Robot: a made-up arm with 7 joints.
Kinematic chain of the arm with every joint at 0, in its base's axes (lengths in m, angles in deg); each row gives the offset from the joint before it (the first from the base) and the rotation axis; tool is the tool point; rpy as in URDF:
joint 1: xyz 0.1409 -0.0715 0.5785 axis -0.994 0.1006 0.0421
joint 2: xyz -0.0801 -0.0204 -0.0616 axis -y
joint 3: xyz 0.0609 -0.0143 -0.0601 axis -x
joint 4: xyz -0.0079 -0.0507 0 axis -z
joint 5: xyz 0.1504 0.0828 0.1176 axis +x
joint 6: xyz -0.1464 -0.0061 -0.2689 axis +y
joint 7: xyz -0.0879 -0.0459 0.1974 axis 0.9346 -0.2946 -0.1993
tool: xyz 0.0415 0.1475 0.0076 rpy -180 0 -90
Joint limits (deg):
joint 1: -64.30..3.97
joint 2: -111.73..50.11
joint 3: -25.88..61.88
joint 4: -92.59..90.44
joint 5: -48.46..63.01
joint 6: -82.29..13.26
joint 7: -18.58..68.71
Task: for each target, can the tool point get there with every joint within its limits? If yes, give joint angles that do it. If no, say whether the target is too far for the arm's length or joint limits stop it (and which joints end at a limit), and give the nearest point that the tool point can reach.
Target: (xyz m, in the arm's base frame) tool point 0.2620 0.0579 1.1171
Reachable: no: joint limits stop it (at a limit: joint 1, joint 2, joint 5, joint 6, joint 7) | nearest point 0.2291 0.0248 0.9308 | short by 0.192 m
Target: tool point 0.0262 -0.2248 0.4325
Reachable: yes | joints -45.13 -28.98 -18.30 -74.85 32.94 -13.44 49.78
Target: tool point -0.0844 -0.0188 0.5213
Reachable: yes | joints -11.47 -18.36 42.21 -3.33 -33.70 -31.51 39.54
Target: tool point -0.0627 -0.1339 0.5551
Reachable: yes | joints -4.30 -2.18 17.85 -75.65 -0.09 -3.56 13.71
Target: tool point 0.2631 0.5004 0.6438
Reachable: no: joint limits stop it (at a limit: joint 1, joint 5, joint 6, joint 7) | nearest point 0.2376 0.4246 0.6141 | short by 0.085 m
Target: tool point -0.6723 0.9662 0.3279
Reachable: no: too far | nearest point -0.2325 0.3812 0.4447 | short by 0.741 m
